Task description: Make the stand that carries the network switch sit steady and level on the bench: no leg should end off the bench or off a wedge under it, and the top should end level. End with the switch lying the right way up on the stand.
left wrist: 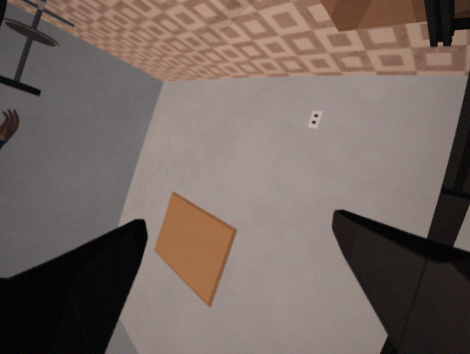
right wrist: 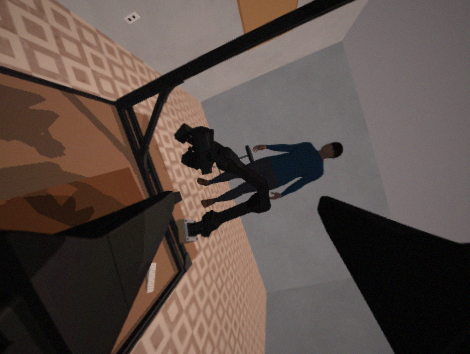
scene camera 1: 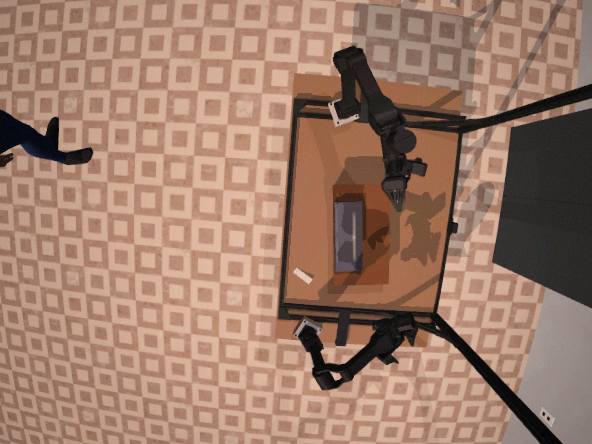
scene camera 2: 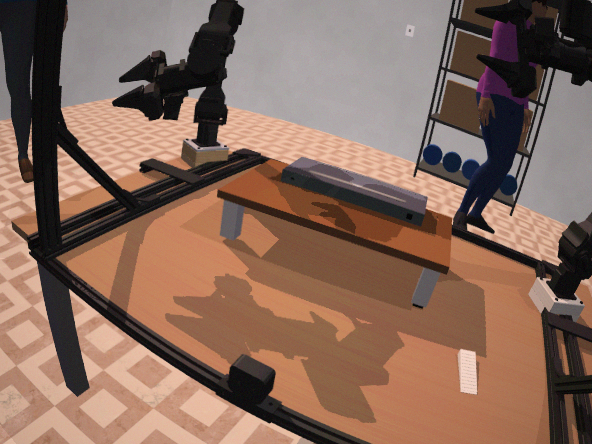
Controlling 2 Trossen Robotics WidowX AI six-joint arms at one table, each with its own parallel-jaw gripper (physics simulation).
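Places are measured from the left arm's base along level axes (x down, y ahead, z right), in metres.
Pixels of known places: left gripper, between the fingertips: (left wrist: 240, 224) (scene camera 1: 405, 354) (scene camera 2: 115, 91); right gripper, between the fingertips: (right wrist: 247, 200) (scene camera 1: 401, 207) (scene camera 2: 476, 32); left arm's base, origin of its link: (right wrist: 191, 229) (scene camera 1: 307, 332) (scene camera 2: 205, 143); right arm's base, origin of its link: (scene camera 1: 343, 110) (scene camera 2: 561, 291).
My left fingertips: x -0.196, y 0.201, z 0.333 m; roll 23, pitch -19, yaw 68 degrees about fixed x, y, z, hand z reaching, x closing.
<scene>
Ahead of a thing's pixels: the offset from my left fingertips to its top centre. "*": to the spot under its first point. Level surfaces: height alone.
The stand (scene camera 1: 376, 265) (scene camera 2: 260, 197) (right wrist: 117, 182) has a brown top and grey legs. Two legs show in scene camera 2; the right one {* dx +0.207, dy +0.524, dz -0.382 m} (scene camera 2: 426, 287) has a dark strip at its foot. The other legs are hidden, and I cannot tell whether the top is level. The grey switch {dx +0.124, dy +0.279, dz -0.426 m} (scene camera 1: 348, 237) (scene camera 2: 355, 187) lies flat along the top's far long side in scene camera 2. One white wedge {dx +0.241, dy +0.009, dz -0.484 m} (scene camera 1: 303, 275) (right wrist: 151, 277) lies beyond the stand's end; another wedge {dx +0.241, dy +0.688, dz -0.321 m} (scene camera 2: 468, 371) lies on the bench. My right gripper (scene camera 1: 397, 204) is open and empty above the stand's side. My left gripper (scene camera 2: 117, 91) (left wrist: 240, 224) is open and empty, beyond the bench edge.
A black frame (scene camera 1: 287, 210) surrounds the bench {dx +0.253 m} (scene camera 1: 312, 165), with uprights at corners. A black box (scene camera 2: 252, 377) sits on the frame's near rail. The right arm hangs over the bench and hides part of it in scene camera 1. People and a shelf unit are beyond.
</scene>
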